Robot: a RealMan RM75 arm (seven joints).
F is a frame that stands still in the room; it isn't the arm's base.
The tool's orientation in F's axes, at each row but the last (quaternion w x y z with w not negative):
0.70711 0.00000 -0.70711 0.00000
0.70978 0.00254 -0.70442 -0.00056
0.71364 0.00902 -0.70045 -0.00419
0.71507 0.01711 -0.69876 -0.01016
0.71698 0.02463 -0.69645 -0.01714
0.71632 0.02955 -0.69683 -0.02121
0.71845 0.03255 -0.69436 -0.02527
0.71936 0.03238 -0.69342 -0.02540
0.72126 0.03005 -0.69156 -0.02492
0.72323 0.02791 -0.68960 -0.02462
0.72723 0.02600 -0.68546 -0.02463
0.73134 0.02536 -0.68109 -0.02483
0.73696 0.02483 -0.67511 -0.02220
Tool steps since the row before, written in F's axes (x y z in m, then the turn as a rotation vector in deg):
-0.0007 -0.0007 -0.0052 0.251 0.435 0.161
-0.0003 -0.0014 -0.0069 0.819 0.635 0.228
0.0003 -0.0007 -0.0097 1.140 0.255 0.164
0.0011 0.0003 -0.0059 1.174 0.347 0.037
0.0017 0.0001 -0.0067 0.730 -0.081 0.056
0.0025 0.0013 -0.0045 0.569 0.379 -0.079
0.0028 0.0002 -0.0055 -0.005 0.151 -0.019
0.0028 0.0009 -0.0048 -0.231 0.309 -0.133
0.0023 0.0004 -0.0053 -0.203 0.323 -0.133
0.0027 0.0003 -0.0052 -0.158 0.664 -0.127
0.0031 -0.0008 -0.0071 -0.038 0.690 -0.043
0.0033 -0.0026 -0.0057 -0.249 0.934 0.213
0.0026 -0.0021 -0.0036 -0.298 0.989 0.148
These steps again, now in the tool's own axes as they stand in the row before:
-0.0052 -0.0007 0.0007 0.161 0.435 -0.251
-0.0069 -0.0014 0.0003 0.231 0.634 -0.819
-0.0097 -0.0009 -0.0005 0.181 0.250 -1.139
-0.0059 0.0001 -0.0012 0.051 0.337 -1.176
-0.0066 -0.0003 -0.0019 0.082 -0.085 -0.727
-0.0045 0.0009 -0.0026 -0.090 0.366 -0.576
-0.0054 -0.0003 -0.0030 -0.031 0.149 0.003
-0.0048 0.0005 -0.0030 -0.166 0.299 0.223
-0.0052 0.0000 -0.0025 -0.166 0.313 0.194
-0.0051 -0.0001 -0.0029 -0.183 0.653 0.148
-0.0068 -0.0013 -0.0035 -0.094 0.685 0.033
-0.0053 -0.0030 -0.0037 0.128 0.946 0.260
-0.0032 -0.0023 -0.0029 0.056 0.997 0.303

